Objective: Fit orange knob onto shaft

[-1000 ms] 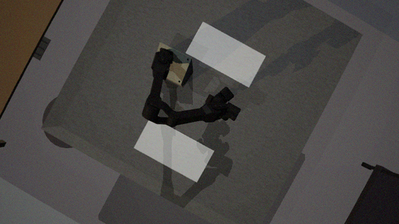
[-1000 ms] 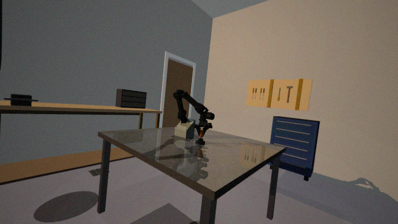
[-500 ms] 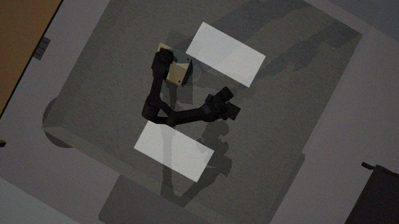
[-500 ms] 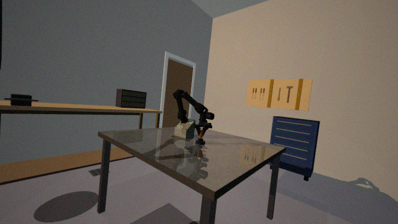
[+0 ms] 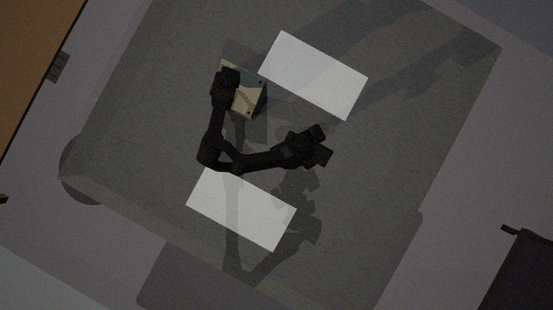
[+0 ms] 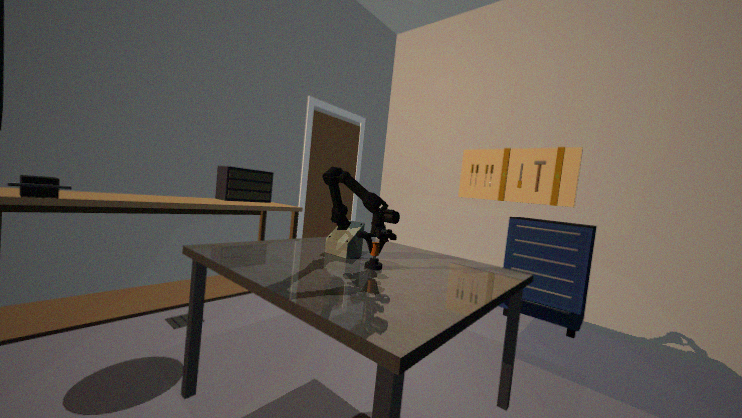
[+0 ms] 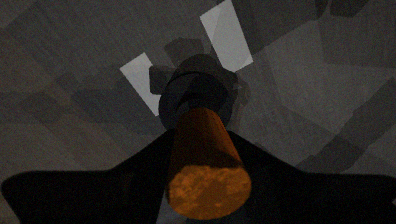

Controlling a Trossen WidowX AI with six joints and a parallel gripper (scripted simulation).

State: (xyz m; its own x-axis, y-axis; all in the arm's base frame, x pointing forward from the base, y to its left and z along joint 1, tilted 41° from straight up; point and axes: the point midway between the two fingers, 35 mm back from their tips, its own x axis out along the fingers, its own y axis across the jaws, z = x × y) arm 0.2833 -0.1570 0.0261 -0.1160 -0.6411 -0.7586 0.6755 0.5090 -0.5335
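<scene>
The dark round pedestal lies 4 cm below my gripper tip. The rest, counted from my gripper tip: orange knob: 3 cm above.
</scene>
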